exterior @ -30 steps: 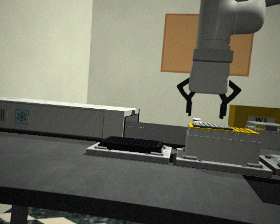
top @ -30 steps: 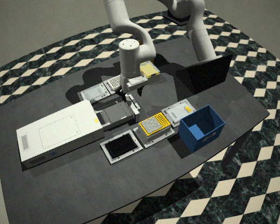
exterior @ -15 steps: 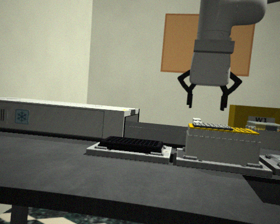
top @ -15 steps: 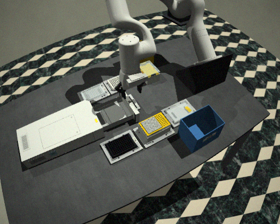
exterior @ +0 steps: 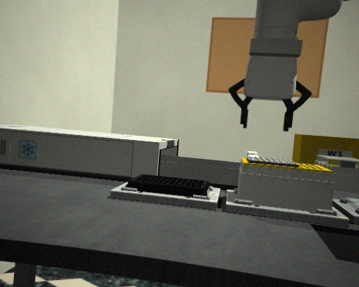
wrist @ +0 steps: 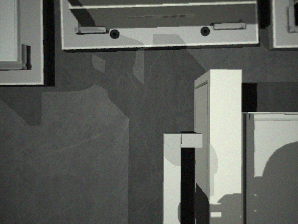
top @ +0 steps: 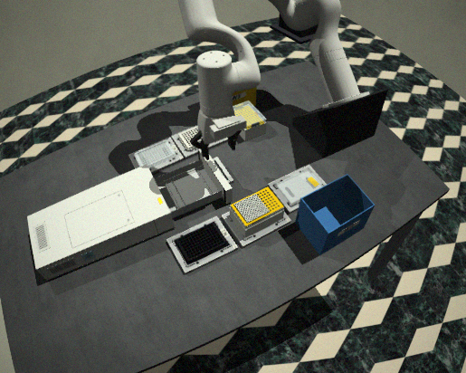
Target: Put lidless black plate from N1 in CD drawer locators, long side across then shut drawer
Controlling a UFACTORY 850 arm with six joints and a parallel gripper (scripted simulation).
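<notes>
The black plate lies 18 cm ahead of my hand, 16 cm to the left of it and 12 cm below it. Also, from my hand: white cooler CD (27 cm ahead, 10 cm below, 4 cm to the right); then blue bin (34 cm to the left, 16 cm behind, 10 cm below); then yellow-topped tip box (18 cm to the left, 8 cm below).
</notes>
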